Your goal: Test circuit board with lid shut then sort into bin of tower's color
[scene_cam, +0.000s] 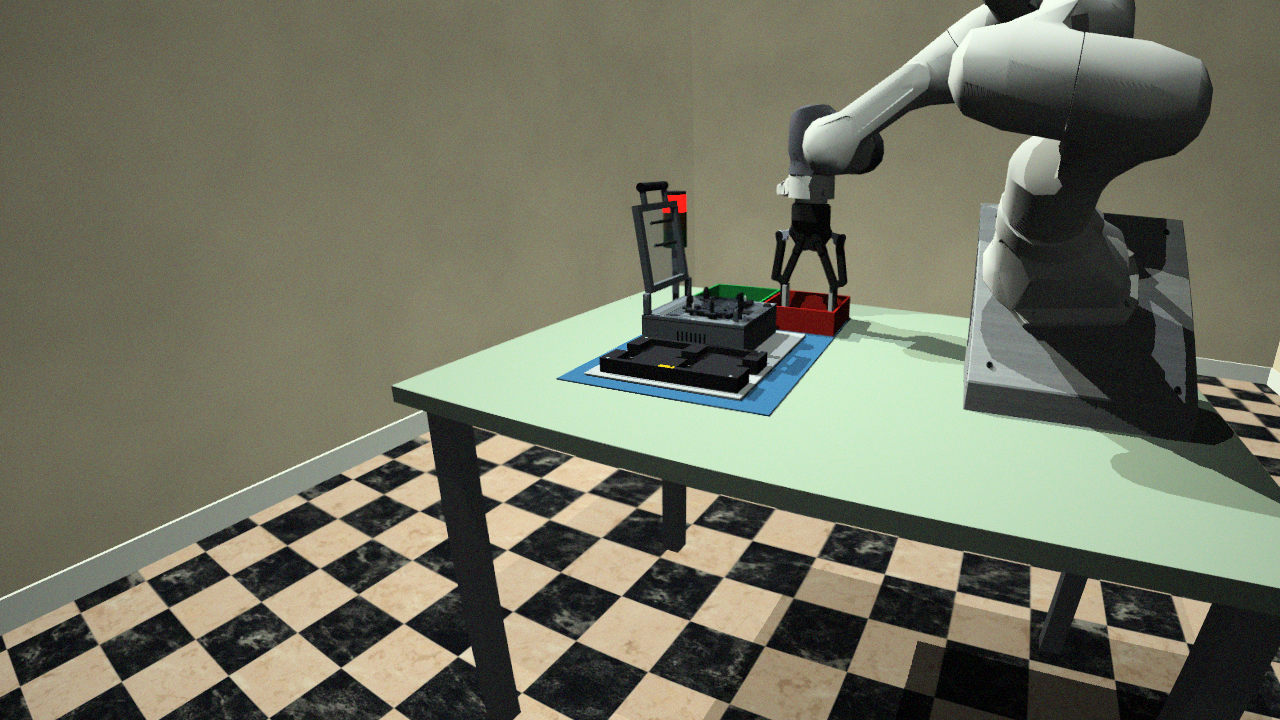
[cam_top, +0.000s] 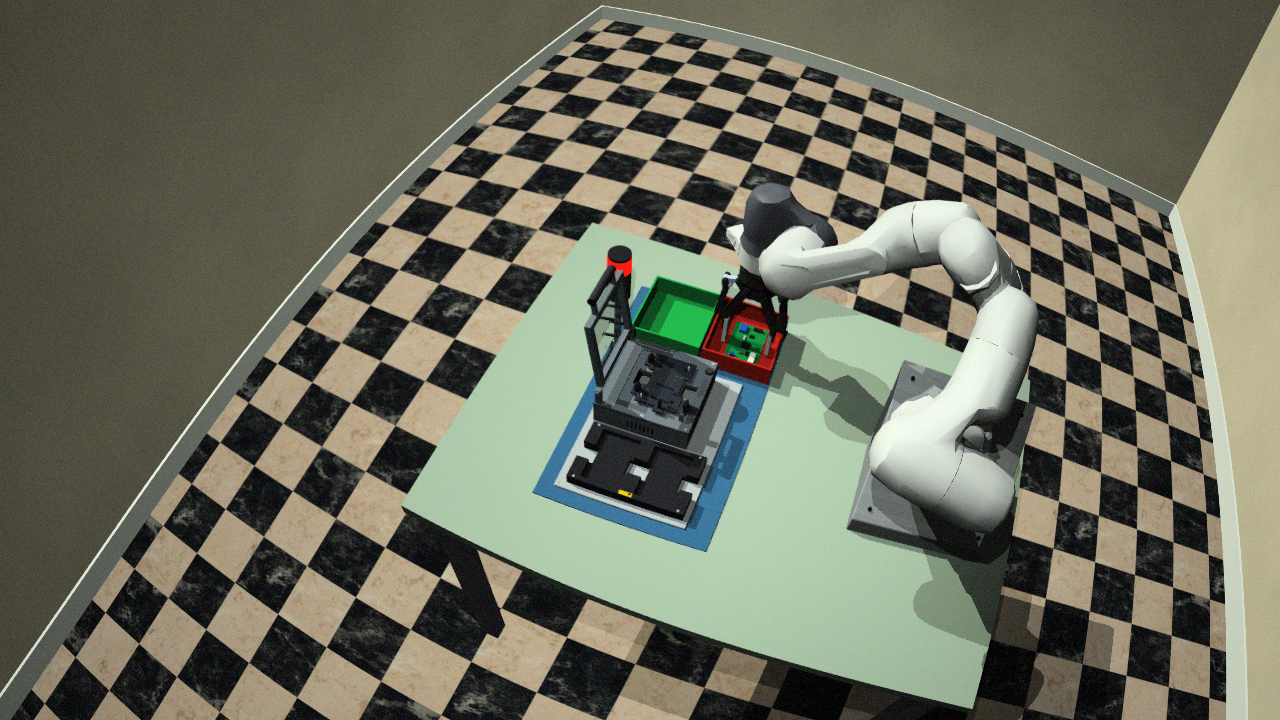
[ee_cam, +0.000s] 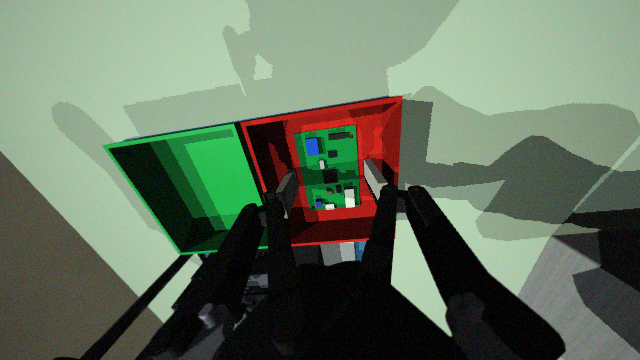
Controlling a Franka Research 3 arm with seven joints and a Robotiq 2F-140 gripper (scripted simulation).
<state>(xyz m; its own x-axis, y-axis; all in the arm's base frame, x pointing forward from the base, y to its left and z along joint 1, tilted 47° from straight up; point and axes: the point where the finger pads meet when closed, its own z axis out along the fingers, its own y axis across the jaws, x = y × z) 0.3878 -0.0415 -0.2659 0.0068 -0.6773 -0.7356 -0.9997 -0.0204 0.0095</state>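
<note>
My hand is 20 mm above the red bin. Also, from my hand: tester plate (210 mm to the left, 110 mm ahead, 40 mm above); green circuit board (30 mm below); green bin (150 mm ahead, 20 mm below).
</note>
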